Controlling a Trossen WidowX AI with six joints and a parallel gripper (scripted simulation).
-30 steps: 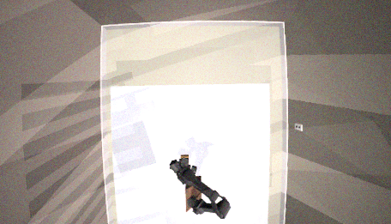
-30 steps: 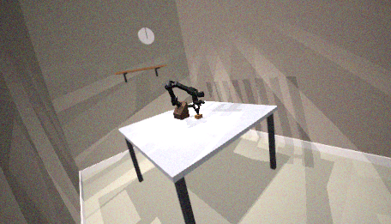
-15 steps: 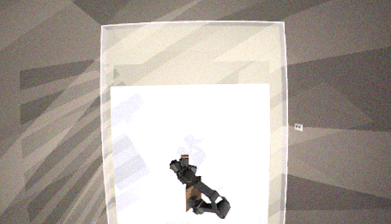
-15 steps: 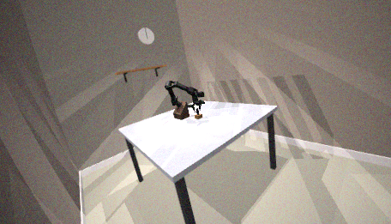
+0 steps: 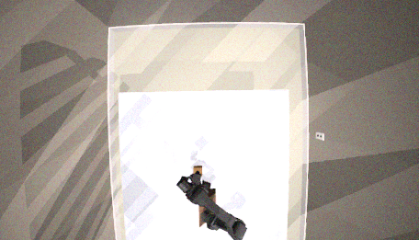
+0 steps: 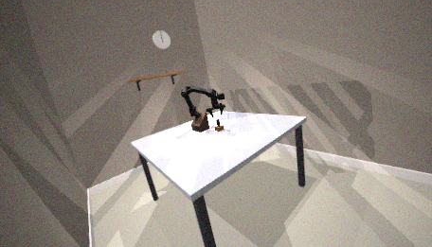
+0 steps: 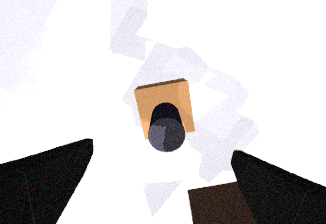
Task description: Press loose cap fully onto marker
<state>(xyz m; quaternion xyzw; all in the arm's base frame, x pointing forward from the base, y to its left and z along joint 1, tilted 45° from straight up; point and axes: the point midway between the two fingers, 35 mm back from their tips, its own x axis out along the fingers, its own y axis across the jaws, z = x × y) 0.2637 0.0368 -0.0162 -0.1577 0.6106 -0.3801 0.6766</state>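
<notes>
My gripper tip is now 60 mm above the dark marker cap. From my gripper tip the other things lie so: holder block 120 mm below.
</notes>
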